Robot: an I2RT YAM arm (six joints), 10 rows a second.
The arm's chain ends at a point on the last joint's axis. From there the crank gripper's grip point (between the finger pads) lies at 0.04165 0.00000 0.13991 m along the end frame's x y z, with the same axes.
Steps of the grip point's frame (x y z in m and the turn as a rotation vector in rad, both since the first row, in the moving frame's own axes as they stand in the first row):
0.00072 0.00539 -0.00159 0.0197 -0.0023 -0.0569
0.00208 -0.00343 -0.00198 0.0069 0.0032 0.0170
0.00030 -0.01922 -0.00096 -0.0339 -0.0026 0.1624
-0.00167 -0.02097 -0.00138 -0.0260 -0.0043 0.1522
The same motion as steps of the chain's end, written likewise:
0.00119 0.01050 -0.00163 0.0197 -0.0023 -0.0569
0.00163 -0.00318 -0.00185 0.0069 0.0032 0.0170
0.00159 -0.03065 -0.00087 -0.0339 -0.0026 0.1624
-0.00031 -0.03086 -0.00143 -0.0260 -0.0043 0.1522

